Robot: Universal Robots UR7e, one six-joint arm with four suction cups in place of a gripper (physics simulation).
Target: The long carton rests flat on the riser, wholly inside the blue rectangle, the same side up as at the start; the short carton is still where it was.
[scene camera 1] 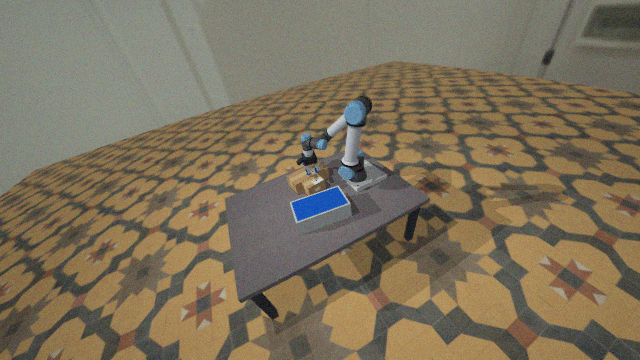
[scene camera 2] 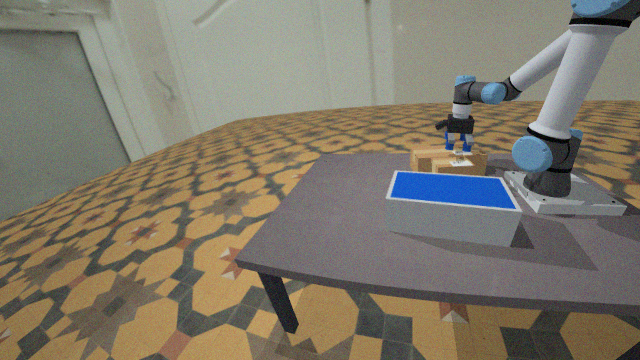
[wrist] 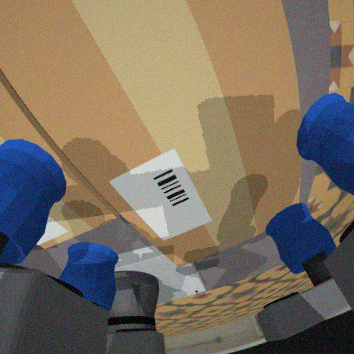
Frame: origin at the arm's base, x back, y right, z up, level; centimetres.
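Where they show: hand at its tool point: [scene camera 1: 310, 167] [scene camera 2: 456, 144] [wrist: 190, 207]; arm's base at its link origin: [scene camera 1: 357, 176] [scene camera 2: 545, 187] [wrist: 126, 284].
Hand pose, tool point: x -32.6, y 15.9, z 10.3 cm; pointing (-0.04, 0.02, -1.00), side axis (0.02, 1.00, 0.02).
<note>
Things, the pixels of their top centre, and the offset from my tool point. Level surfaces: height alone.
- long carton at its top centre: [wrist: 186, 116] [scene camera 2: 447, 150] [scene camera 1: 307, 172] dx -3.6, dy +0.9, dz -3.5 cm
- short carton at its top centre: [wrist: 7, 177] [scene camera 2: 452, 161] [scene camera 1: 312, 180] dx -2.4, dy -12.6, dz -3.5 cm
- grey riser at its top centre: [scene camera 2: 448, 187] [scene camera 1: 318, 202] dx -5.4, dy -39.0, dz -1.7 cm
- blue rectangle at its top centre: [scene camera 2: 448, 187] [scene camera 1: 318, 202] dx -5.4, dy -39.0, dz -1.7 cm
- table at its surface level: dz -13.7 cm
The long carton [scene camera 1: 297, 182] [scene camera 2: 422, 159] [wrist: 145, 75] lies flat on the table behind the riser, its barcode label facing up. The short carton [scene camera 1: 313, 185] [scene camera 2: 450, 167] [wrist: 30, 125] lies close beside it, on the riser's side, partly hidden by the riser in scene camera 2. The grey riser [scene camera 1: 327, 218] [scene camera 2: 452, 221] bears the blue rectangle [scene camera 1: 320, 204] [scene camera 2: 452, 190], which is bare. My gripper [scene camera 1: 312, 171] [scene camera 2: 458, 146] [wrist: 187, 200] is open and holds nothing. Its four blue cups point down just above the long carton; their shadows fall on its top.
The arm's pale base plate [scene camera 1: 372, 180] [scene camera 2: 580, 204] stands on the table [scene camera 1: 270, 245] [scene camera 2: 320, 240], to the right of the cartons in both scene views. The riser stands between the cartons and the table's near edge.
</note>
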